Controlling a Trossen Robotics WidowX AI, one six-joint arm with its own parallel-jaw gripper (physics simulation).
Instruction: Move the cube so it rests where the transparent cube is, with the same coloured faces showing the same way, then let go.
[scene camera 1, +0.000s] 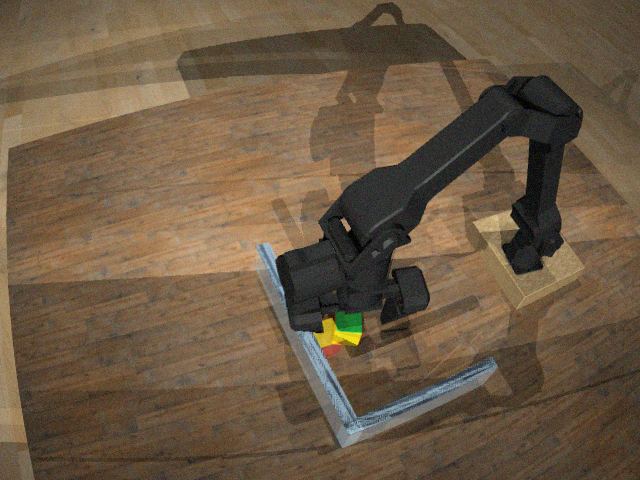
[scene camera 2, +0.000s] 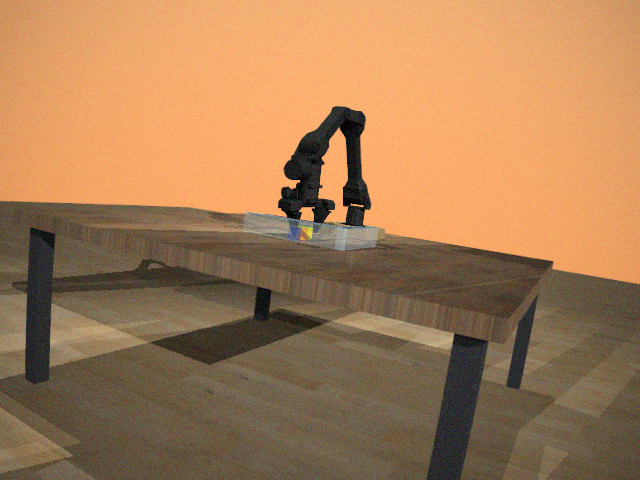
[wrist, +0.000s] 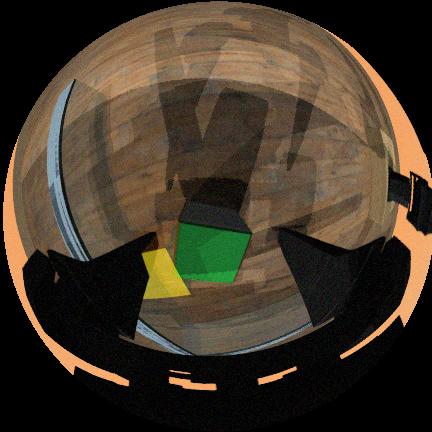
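Pixels of known places: gripper, fingertip midpoint: (scene camera 1: 351, 327) (wrist: 218, 236); arm's base, origin of the base link: (scene camera 1: 522, 257) (scene camera 2: 354, 225) (wrist: 390, 184).
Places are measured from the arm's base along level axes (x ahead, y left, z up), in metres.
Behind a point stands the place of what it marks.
Observation:
The solid cube (scene camera 1: 349, 321) {x 0.335, y 0.051, z -0.001 m} (wrist: 212, 252) {x 0.333, y 0.045, z -0.002 m} stands on the table, green on top. Scene camera 1 shows a yellow side; in the wrist view a dark grey side faces away. The transparent cube (scene camera 1: 325, 333) {x 0.373, y 0.062, z -0.002 m} (wrist: 162, 275) {x 0.365, y 0.059, z -0.002 m} is right beside it, yellow on top, with a reddish side in scene camera 1. In scene camera 2 both overlap behind the clear wall as blue, orange and yellow patches. My gripper (scene camera 1: 347, 326) {x 0.327, y 0.048, z -0.024 m} (scene camera 2: 306, 224) {x 0.327, y 0.048, z -0.024 m} (wrist: 218, 236) {x 0.327, y 0.048, z -0.024 m} is open and low, pointing down. Its fingers are on opposite sides of the solid cube, nothing gripped. The left finger in the wrist view partly hides the transparent cube.
An L-shaped clear wall with a blue-grey top edge (scene camera 1: 330, 384) {x 0.392, y 0.149, z 0.018 m} (scene camera 2: 356, 237) {x 0.302, y 0.211, z -0.009 m} (wrist: 54, 165) runs close beside the transparent cube and bends round towards the arm's side. The arm's base stands on a pale wooden block (scene camera 1: 560, 268) {x -0.072, y 0.039, z 0.000 m} (wrist: 378, 190) {x 0.045, y 0.019, z -0.021 m}. The wooden table (scene camera 1: 129, 335) {x 0.656, y -0.001, z -0.042 m} (scene camera 2: 439, 273) {x 0.419, y 0.520, z -0.042 m} carries everything.

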